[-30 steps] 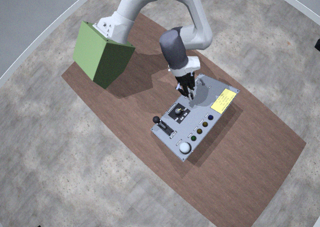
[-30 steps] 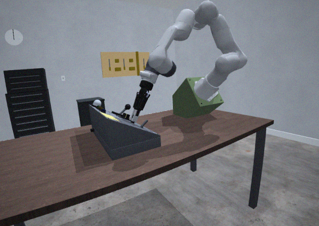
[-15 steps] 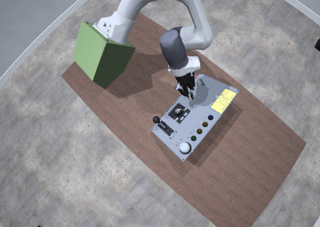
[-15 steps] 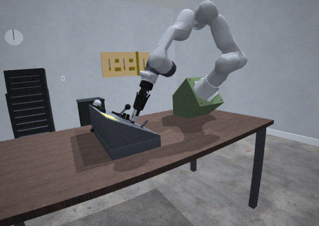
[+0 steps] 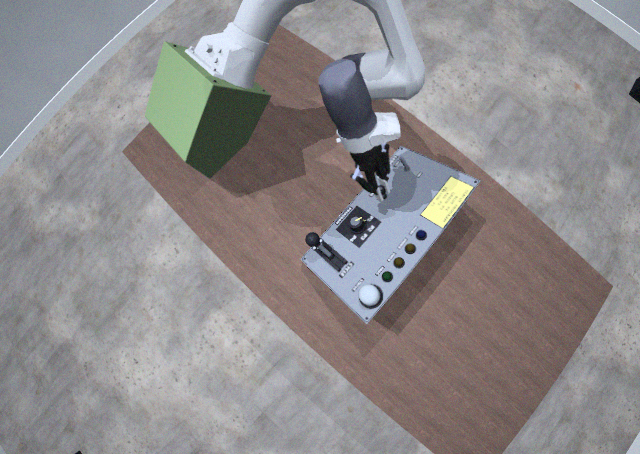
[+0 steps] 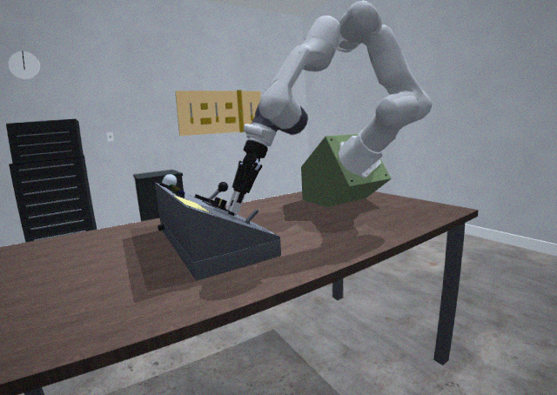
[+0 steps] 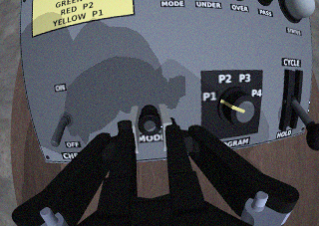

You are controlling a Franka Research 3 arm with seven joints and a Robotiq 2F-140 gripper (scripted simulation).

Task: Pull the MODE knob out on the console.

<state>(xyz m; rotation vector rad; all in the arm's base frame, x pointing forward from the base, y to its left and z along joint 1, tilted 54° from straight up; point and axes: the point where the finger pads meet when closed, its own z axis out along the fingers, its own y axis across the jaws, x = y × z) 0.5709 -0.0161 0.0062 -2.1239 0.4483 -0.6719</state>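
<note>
The mode knob is 10 mm ahead of my hand and 20 mm below it. Also, from my hand: program selector dial (10 mm ahead, 110 mm to the right, 20 mm below); then grey console (40 mm ahead, 60 mm to the right, 40 mm below); then toggle (20 mm ahead, 120 mm to the left, 20 mm below).
</note>
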